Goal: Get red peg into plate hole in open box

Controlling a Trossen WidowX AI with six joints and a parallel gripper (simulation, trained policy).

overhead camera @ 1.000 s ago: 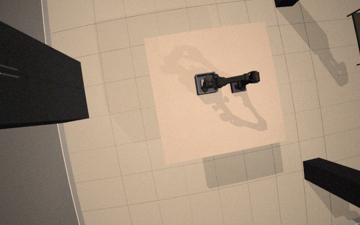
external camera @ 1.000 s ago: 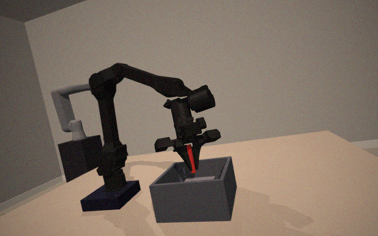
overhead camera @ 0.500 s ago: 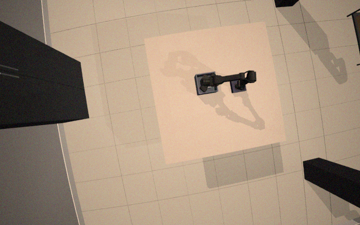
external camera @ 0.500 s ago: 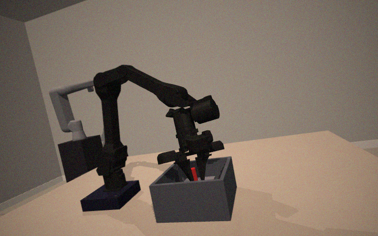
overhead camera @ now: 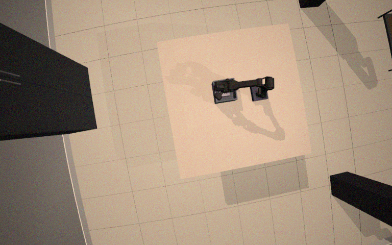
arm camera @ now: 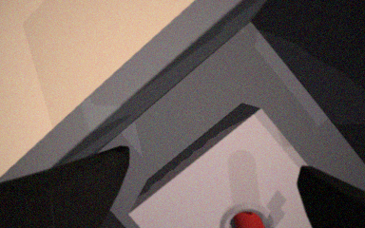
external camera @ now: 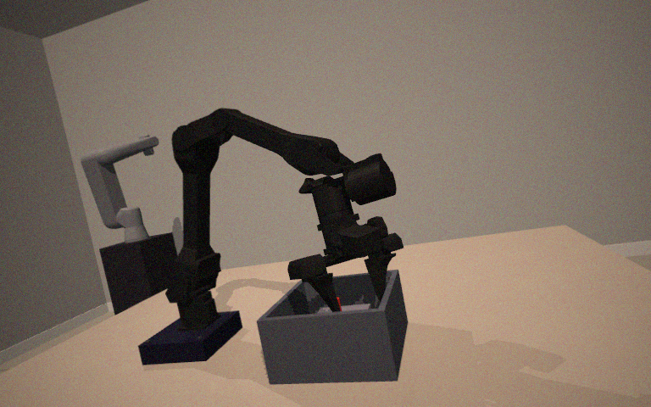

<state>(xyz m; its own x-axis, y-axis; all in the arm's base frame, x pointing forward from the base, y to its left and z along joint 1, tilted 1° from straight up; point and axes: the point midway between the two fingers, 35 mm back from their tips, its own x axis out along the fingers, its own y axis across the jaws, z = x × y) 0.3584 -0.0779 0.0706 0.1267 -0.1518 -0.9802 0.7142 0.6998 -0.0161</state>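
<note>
The red peg lies 40 mm behind my gripper tip, 10 mm to the left of it and 20 mm below it. Also, from my gripper tip: grey box 40 mm behind, 10 mm to the left, 40 mm below; then pale plate 40 mm behind, 10 mm to the left, 20 mm below.
</note>
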